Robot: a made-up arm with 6 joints.
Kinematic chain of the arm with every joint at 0, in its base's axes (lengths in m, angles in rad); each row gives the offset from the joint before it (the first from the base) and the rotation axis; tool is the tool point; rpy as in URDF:
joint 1: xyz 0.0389 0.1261 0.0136 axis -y
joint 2: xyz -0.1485 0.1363 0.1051 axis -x
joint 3: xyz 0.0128 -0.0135 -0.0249 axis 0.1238 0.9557 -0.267
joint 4: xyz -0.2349 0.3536 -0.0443 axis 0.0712 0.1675 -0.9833
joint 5: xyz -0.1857 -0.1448 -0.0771 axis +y
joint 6: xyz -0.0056 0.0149 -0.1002 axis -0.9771 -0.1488 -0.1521
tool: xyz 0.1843 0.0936 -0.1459 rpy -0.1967 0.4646 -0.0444
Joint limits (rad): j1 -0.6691..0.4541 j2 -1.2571..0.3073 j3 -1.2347..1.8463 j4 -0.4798..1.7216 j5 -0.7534..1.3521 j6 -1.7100..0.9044
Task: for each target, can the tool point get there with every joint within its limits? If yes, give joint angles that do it. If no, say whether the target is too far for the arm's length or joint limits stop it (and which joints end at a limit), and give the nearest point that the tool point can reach.
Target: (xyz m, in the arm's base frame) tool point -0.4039 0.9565 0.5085
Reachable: yes | joints 0.1660 -0.2562 1.3057 1.2581 0.9645 0.4137
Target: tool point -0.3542 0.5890 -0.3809
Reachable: yes | joints 0.1595 -0.0019 -0.3020 -0.3074 0.7538 -1.1115
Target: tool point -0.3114 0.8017 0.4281
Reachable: yes | joints -0.3050 -1.0623 -0.0764 0.2972 0.4057 -0.6848
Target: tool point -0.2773 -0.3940 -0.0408
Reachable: no: joint limits stop it (at a limit: joint 1, joint 2, joint 4, joint 5, joint 6) | nearest point -0.3560 -0.0295 -0.2264 | short by 0.417 m
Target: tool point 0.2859 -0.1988 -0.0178
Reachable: no: joint limits stop it (at a limit: joint 1, joint 2, joint 3, joint 4, joint 6) | nearest point 0.2796 -0.0193 -0.2989 | short by 0.334 m
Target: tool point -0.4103 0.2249 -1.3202
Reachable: no: too far | nearest point -0.2414 0.3519 -0.8187 | short by 0.544 m
